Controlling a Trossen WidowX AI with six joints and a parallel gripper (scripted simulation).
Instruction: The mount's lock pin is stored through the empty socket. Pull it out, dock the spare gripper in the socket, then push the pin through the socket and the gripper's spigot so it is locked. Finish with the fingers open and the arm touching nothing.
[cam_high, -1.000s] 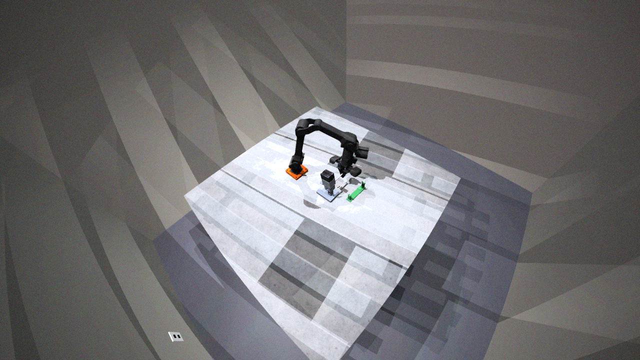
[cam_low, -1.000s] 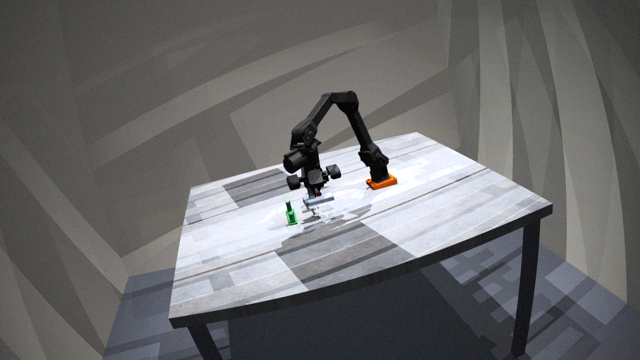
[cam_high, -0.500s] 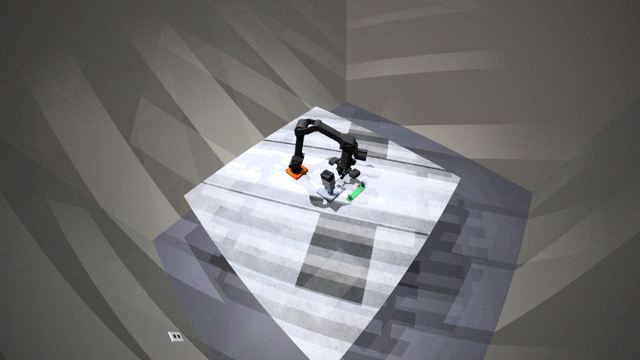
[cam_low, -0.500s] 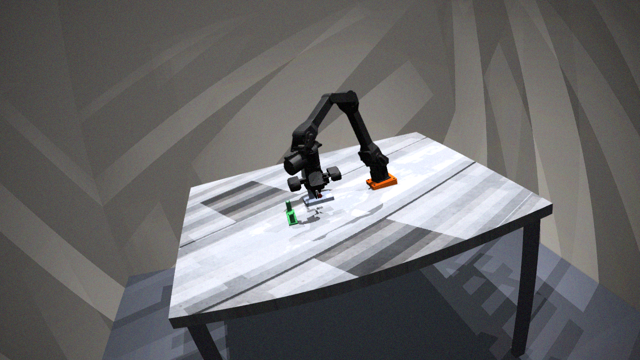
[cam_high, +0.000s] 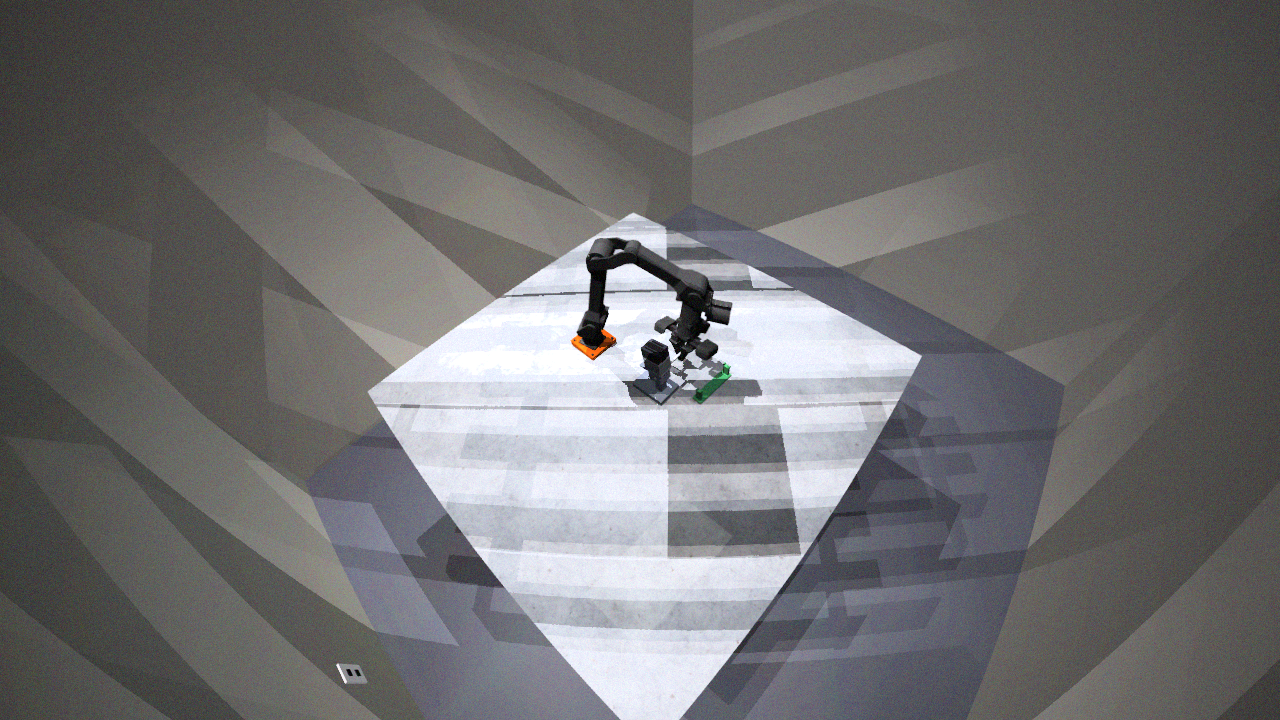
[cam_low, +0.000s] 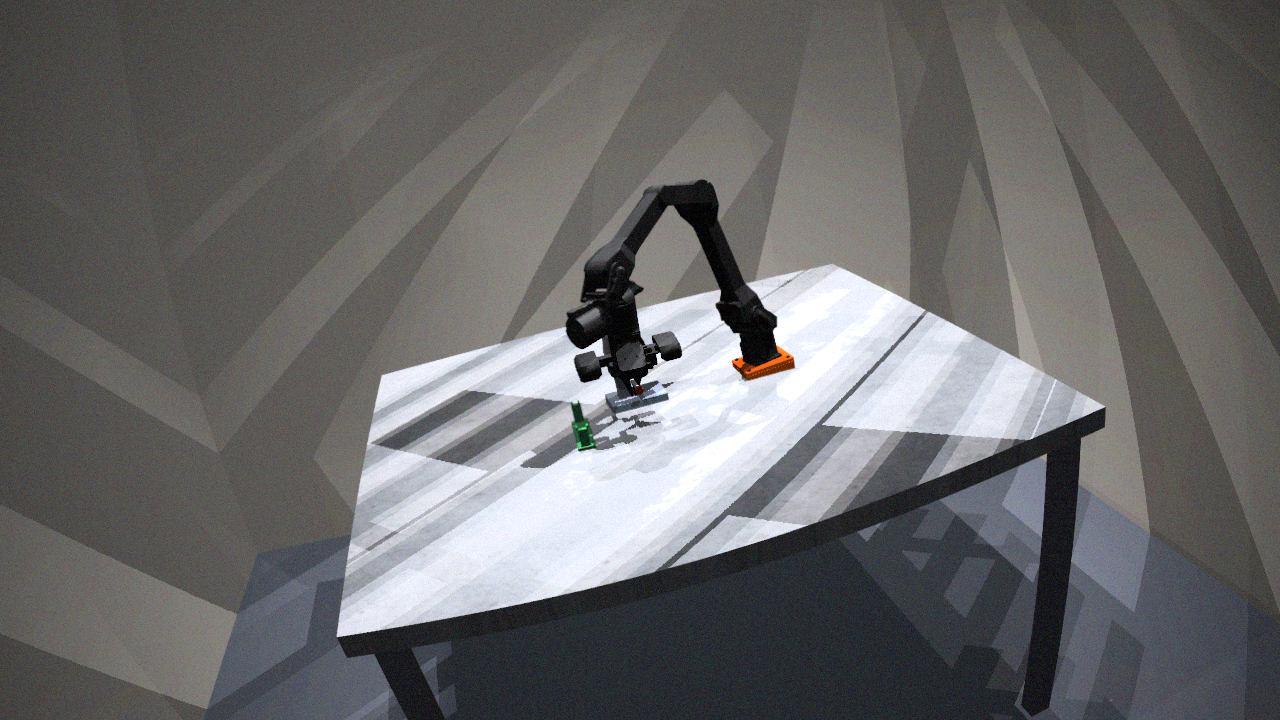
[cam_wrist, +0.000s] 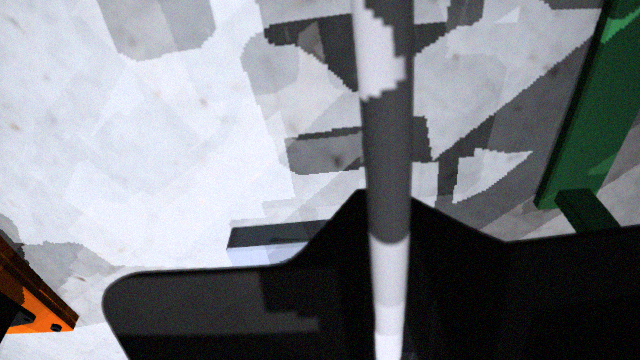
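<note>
My gripper tip is now 90 mm to the left of the grey mount and 30 mm past it. Also, from my gripper tip: green pin cradle: 110 mm ahead, 20 mm below; then spare gripper: 90 mm to the right, 80 mm above, 20 mm behind.
</note>
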